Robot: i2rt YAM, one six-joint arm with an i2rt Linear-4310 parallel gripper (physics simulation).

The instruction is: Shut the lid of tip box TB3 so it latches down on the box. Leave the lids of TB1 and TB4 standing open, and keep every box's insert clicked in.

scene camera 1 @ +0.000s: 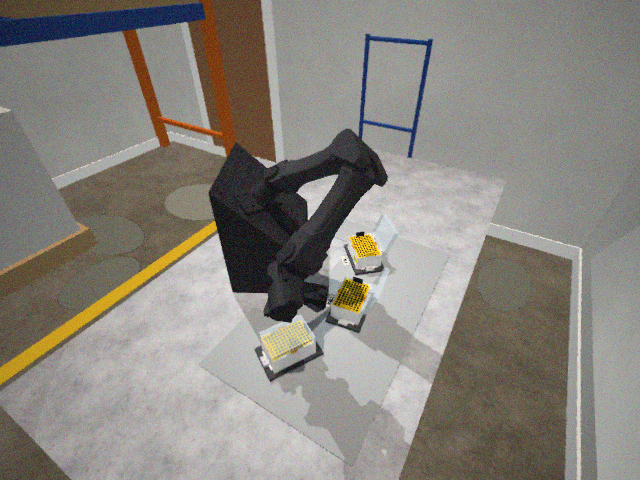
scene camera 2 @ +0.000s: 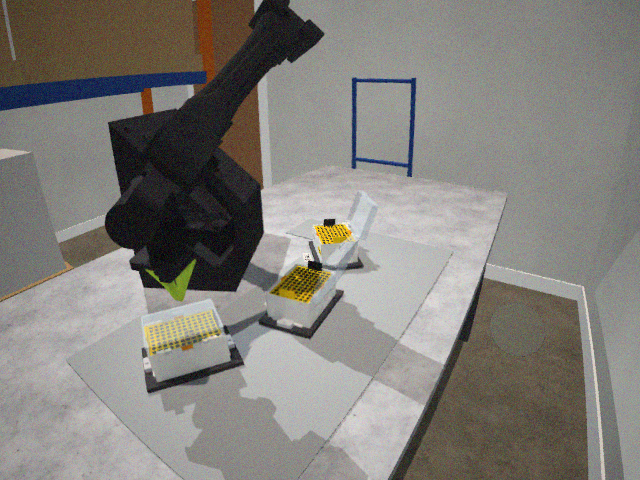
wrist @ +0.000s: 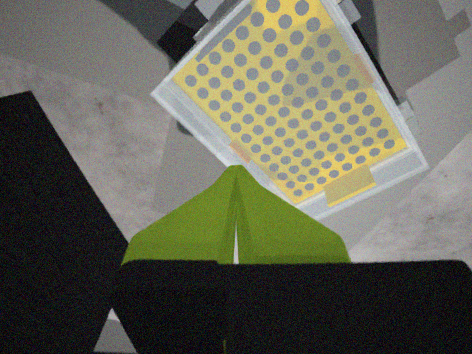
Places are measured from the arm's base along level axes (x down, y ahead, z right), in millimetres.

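Where they show: gripper, fingertip midpoint: (scene camera 2: 179,299) (wrist: 236,176); arm's base, origin of the base link: (scene camera 1: 258,199).
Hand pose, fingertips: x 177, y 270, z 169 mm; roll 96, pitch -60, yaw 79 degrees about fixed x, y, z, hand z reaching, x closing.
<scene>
Things, the pixels of their top centre, and the offset from my fingertips. Level surfaces: height alone.
- TB3, middle of its top: (wrist: 278,145) (scene camera 2: 178,317) (scene camera 1: 285,331) dx +19, dy +16, dz +14 mm
- yellow insert, middle of its top: (wrist: 298,129) (scene camera 2: 180,322) (scene camera 1: 287,335) dx +22, dy +27, dz +18 mm
- middle box, middle of its top: (scene camera 2: 296,277) (scene camera 1: 348,291) dx +30, dy +48, dz -210 mm
- thin grey mat, its level: dx +96 mm
TB3 (scene camera 1: 292,360) (scene camera 2: 192,361) is the near box on a dark base. Its clear lid (scene camera 2: 180,308) lies over the yellow insert (scene camera 1: 286,341) (scene camera 2: 180,330) (wrist: 295,120); whether it is latched cannot be told. The middle box (scene camera 1: 346,314) (scene camera 2: 289,310) and the far box (scene camera 1: 368,259) (scene camera 2: 343,253) have their clear lids standing open, and their yellow inserts sit in them. Their labels are too small to read. My gripper (scene camera 2: 178,297) (wrist: 236,176) is shut and empty, its green tips above TB3's rear side; in scene camera 1 the arm hides the fingers.
The boxes stand on a thin grey mat (scene camera 1: 330,356) (scene camera 2: 289,382) on the pale table. The black arm base (scene camera 1: 232,242) (scene camera 2: 253,227) stands behind them. A blue frame (scene camera 1: 366,82) (scene camera 2: 354,124) stands beyond the far table end. The middle box is close to TB3's right.
</scene>
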